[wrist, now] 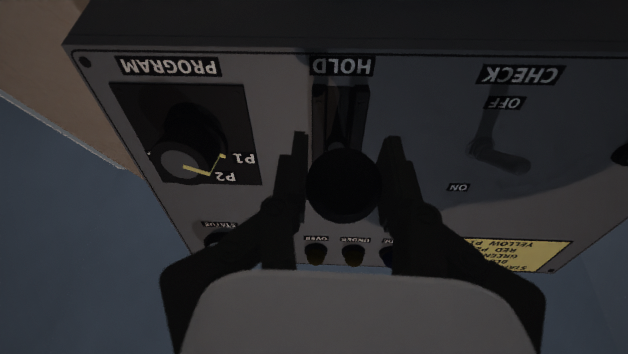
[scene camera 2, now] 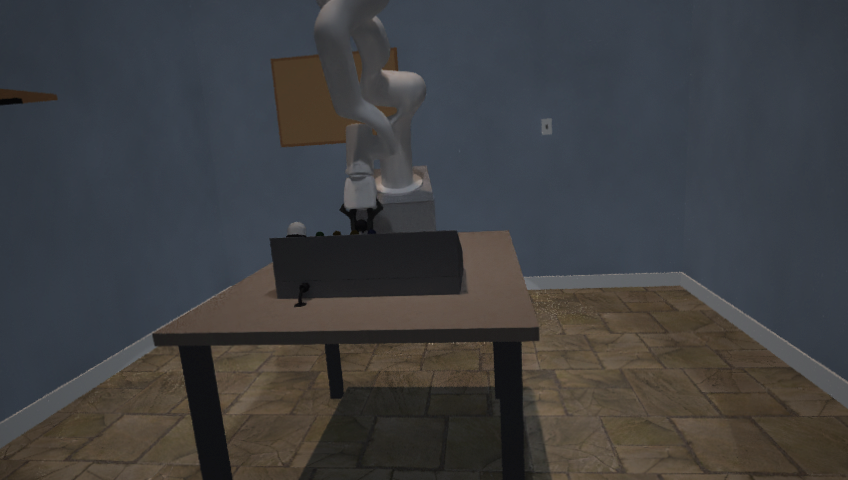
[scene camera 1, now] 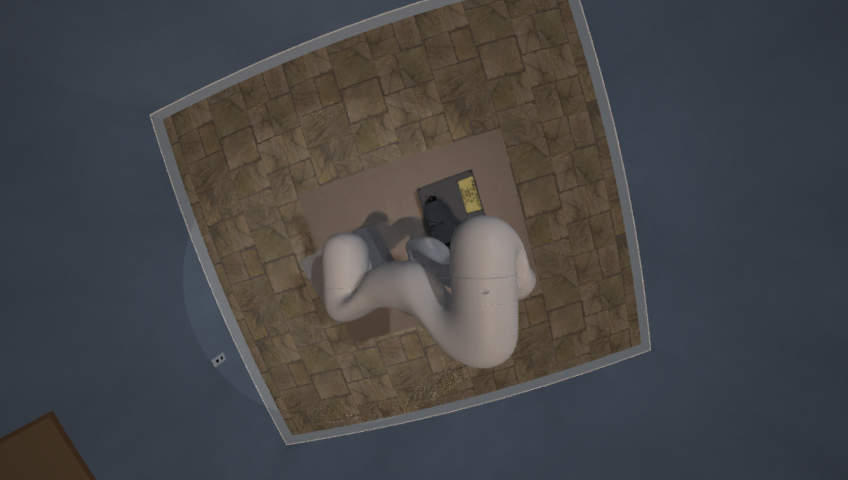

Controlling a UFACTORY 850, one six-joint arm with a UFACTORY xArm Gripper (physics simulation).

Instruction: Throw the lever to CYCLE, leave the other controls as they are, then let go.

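The control panel box stands on the table. In the wrist view its lever has a round black knob, near the middle of the panel, with the slot running from it up to the HOLD label. A CYCLE label does not show. My gripper is shut on the lever knob, one finger on each side. The PROGRAM dial has its yellow pointer by P2. The CHECK toggle lies in shadow, tilted away from OFF.
Small dark lamps sit beyond the knob, beside a yellow label plate. A white dome rises behind the box. A small black hooked piece is at the box's front left. The table carries the box.
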